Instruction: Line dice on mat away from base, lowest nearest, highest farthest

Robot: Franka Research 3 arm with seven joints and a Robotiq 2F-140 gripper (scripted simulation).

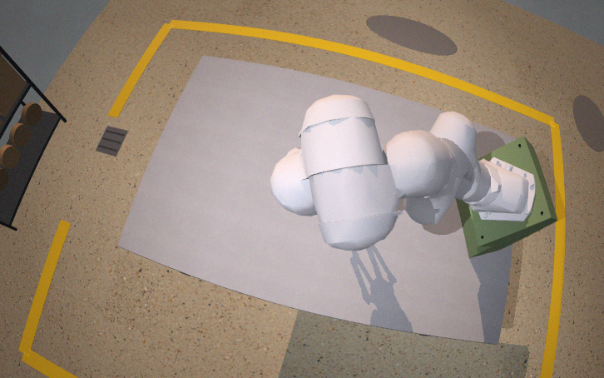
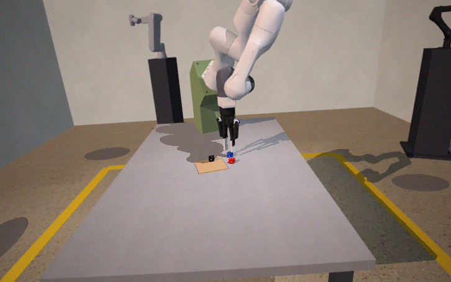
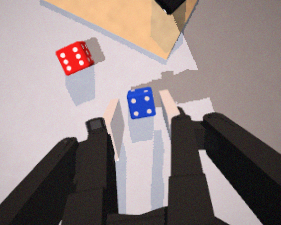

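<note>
My gripper is now 5 cm above the blue die. Also, from my hand: red die 7 cm ahead, 4 cm to the left, 5 cm below; tan mat 12 cm ahead, 6 cm to the right, 6 cm below; black die 8 cm ahead, 7 cm to the right, 5 cm below.
</note>
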